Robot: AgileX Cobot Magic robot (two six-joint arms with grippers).
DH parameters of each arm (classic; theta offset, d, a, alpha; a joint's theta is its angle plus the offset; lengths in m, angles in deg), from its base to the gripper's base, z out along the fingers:
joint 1: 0 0.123 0 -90
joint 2: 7.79 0 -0.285 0
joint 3: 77.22 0 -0.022 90
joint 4: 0 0.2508 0 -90
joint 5: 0 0 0.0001 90
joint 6: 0 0.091 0 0
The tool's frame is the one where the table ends.
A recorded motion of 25 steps. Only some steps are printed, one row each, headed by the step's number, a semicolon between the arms.
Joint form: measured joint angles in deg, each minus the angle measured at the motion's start. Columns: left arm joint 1, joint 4, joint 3, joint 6, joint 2, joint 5; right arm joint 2, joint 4, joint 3, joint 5, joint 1, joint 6.
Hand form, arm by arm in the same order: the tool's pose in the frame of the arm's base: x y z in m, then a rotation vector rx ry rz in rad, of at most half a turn. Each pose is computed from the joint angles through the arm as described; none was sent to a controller.
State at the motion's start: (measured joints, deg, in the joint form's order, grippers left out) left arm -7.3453 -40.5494 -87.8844 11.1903 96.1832 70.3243; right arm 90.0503 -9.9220 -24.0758 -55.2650 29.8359 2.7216
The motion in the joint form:
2: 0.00 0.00 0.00 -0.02 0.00 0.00; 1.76 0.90 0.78 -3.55 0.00 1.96
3: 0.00 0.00 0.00 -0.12 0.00 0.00; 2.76 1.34 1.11 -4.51 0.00 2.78
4: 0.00 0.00 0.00 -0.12 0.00 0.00; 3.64 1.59 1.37 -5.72 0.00 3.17
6: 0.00 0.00 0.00 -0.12 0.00 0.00; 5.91 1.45 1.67 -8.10 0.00 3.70
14: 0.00 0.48 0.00 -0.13 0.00 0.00; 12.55 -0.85 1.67 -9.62 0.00 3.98
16: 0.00 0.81 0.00 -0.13 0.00 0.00; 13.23 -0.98 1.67 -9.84 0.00 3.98
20: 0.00 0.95 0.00 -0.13 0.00 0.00; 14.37 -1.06 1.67 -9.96 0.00 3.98
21: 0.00 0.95 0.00 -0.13 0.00 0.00; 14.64 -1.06 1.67 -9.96 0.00 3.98
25: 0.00 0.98 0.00 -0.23 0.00 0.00; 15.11 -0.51 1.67 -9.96 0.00 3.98
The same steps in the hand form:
2: 0.3372 -0.0997 0.3403 0.2341 2.6725 -0.9651; 0.2272 0.1443 0.1813 -0.5327 1.5959 0.5051
3: 0.3372 -0.0997 0.3403 0.2318 2.6731 -0.9656; 0.2273 0.1439 0.1769 -0.5140 1.6094 0.5155
4: 0.3372 -0.0997 0.3403 0.2318 2.6731 -0.9656; 0.2274 0.1437 0.1738 -0.5028 1.6120 0.5226
6: 0.3372 -0.0997 0.3403 0.2318 2.6731 -0.9656; 0.2280 0.1446 0.1657 -0.4967 1.6188 0.5365
14: 0.3373 -0.0991 0.3398 0.2344 2.6768 -0.9545; 0.2289 0.1490 0.1365 -0.5500 1.7014 0.5525
16: 0.3373 -0.0987 0.3395 0.2364 2.6792 -0.9468; 0.2290 0.1493 0.1336 -0.5535 1.7090 0.5535
20: 0.3373 -0.0986 0.3394 0.2372 2.6802 -0.9435; 0.2290 0.1495 0.1284 -0.5581 1.7266 0.5529
21: 0.3373 -0.0986 0.3394 0.2372 2.6802 -0.9435; 0.2291 0.1495 0.1271 -0.5590 1.7313 0.5524
25: 0.3373 -0.0985 0.3393 0.2351 2.6811 -0.9433; 0.2296 0.1489 0.1249 -0.5507 1.7417 0.5468

